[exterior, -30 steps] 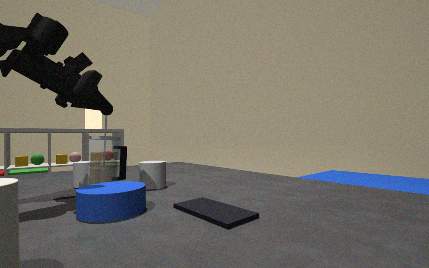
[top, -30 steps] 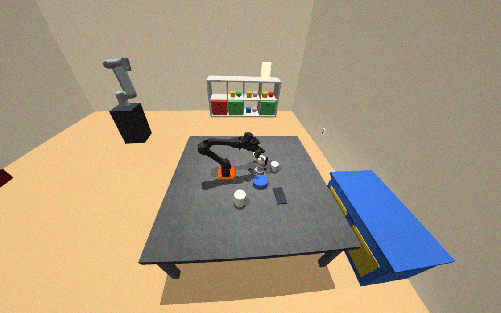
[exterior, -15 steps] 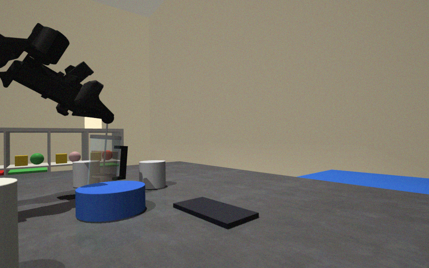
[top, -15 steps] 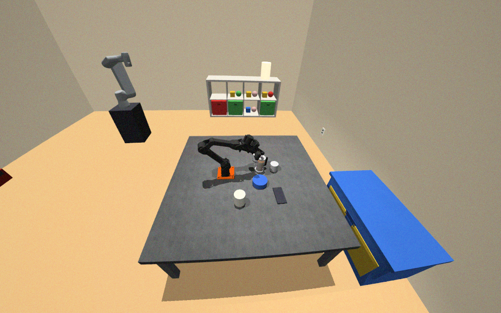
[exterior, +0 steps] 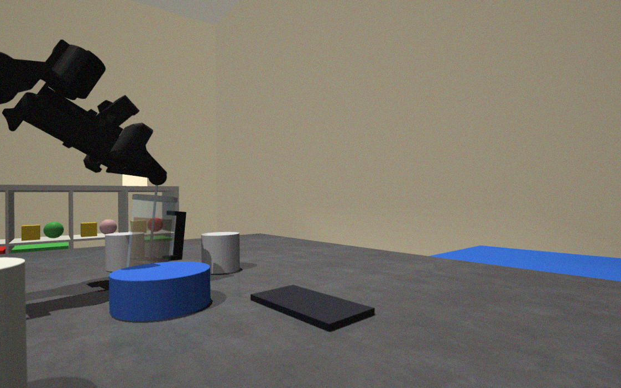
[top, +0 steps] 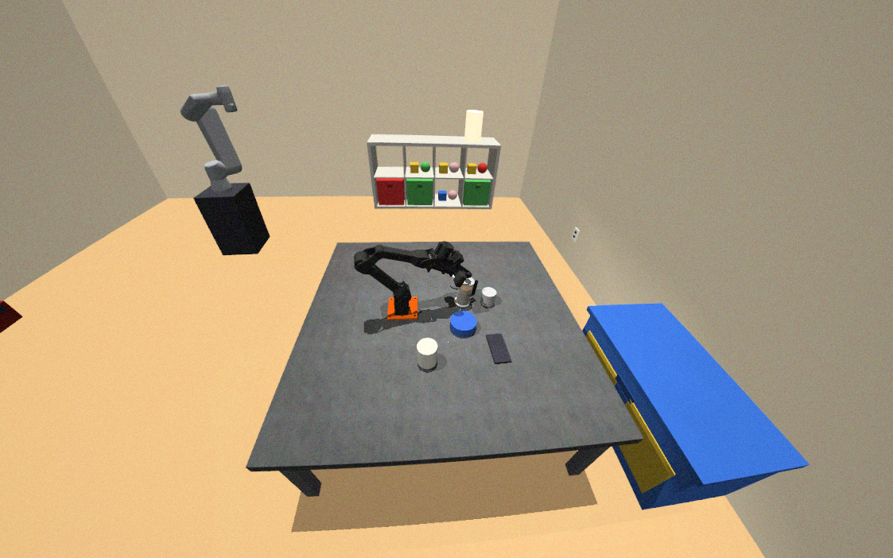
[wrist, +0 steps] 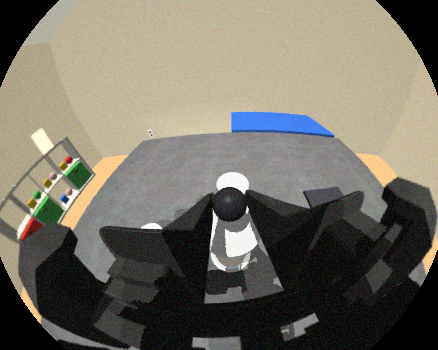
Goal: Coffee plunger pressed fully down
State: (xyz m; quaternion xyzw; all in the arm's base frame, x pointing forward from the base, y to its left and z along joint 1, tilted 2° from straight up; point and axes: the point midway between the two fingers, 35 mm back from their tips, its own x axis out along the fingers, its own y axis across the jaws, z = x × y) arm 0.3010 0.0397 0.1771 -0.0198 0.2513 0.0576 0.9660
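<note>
Right now my gripper tip is 90 mm above the coffee press and 10 mm to the right of it. Round my gripper tip: dark flat slab (300 mm to the right, 180 mm below, 80 mm ahead).
</note>
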